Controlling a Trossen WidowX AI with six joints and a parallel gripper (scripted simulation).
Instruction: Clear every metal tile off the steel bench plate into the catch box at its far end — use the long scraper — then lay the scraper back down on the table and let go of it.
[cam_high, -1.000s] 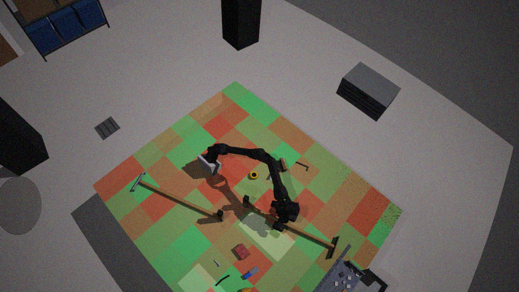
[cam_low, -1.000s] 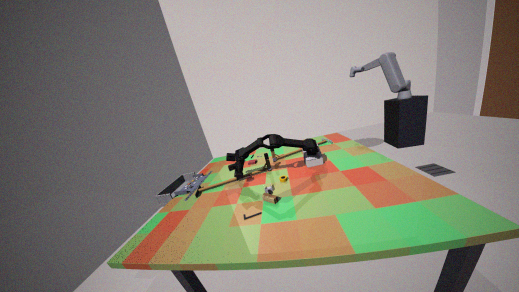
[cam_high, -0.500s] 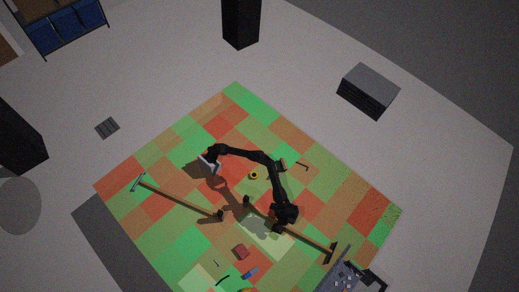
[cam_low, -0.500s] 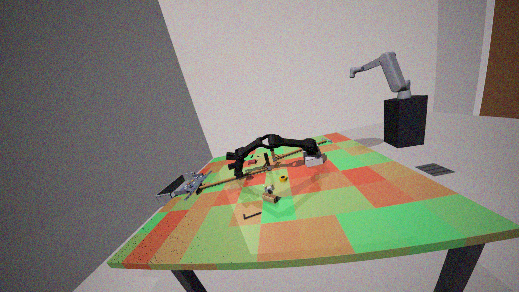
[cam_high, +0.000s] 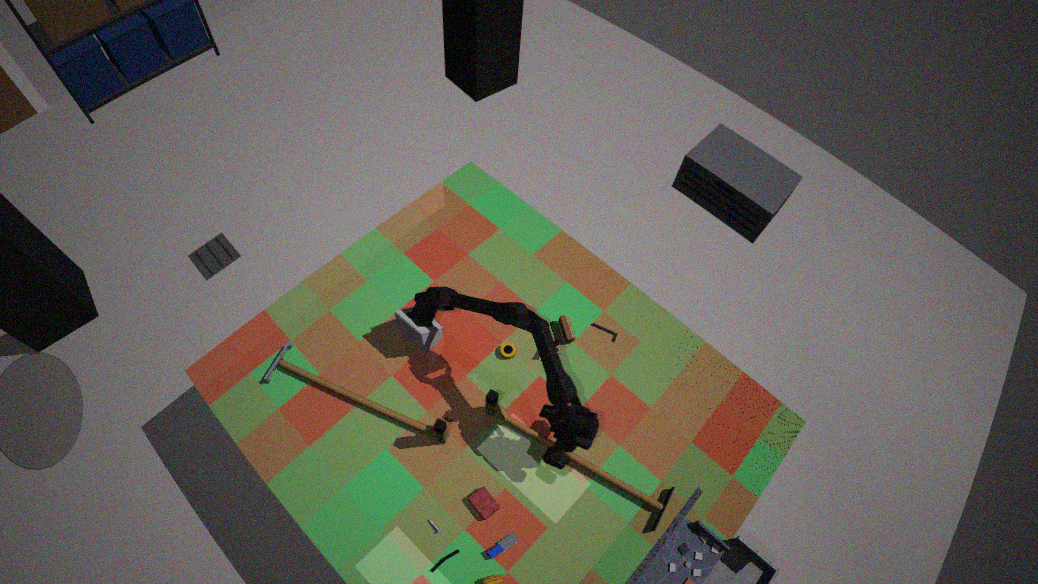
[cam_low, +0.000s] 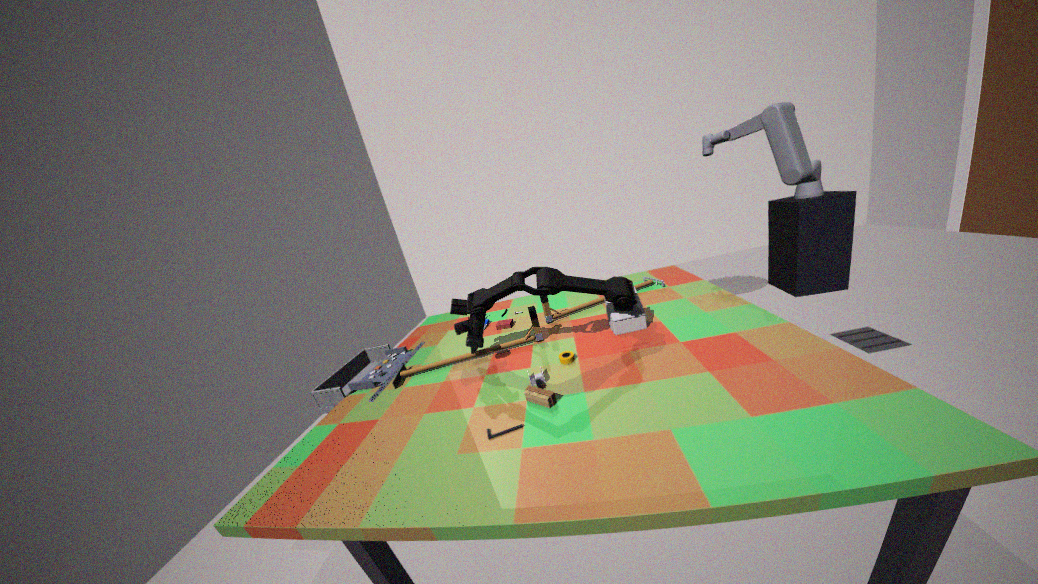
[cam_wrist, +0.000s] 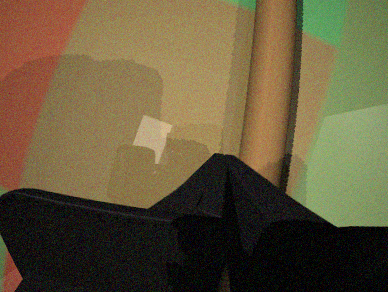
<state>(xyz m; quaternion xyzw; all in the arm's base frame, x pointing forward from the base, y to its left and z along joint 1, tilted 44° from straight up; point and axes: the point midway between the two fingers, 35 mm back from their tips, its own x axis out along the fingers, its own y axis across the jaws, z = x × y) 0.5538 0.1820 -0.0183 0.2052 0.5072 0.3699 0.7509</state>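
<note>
My gripper tip is 3 cm below the long scraper, 2 cm short of it and 1 cm to the left of it. Round my gripper tip: yellow tape roll 37 cm behind, 5 cm to the left, 2 cm below; then red block 30 cm to the right, 4 cm behind, 2 cm below; then blue piece 33 cm to the right, 8 cm ahead, 3 cm below.
</note>
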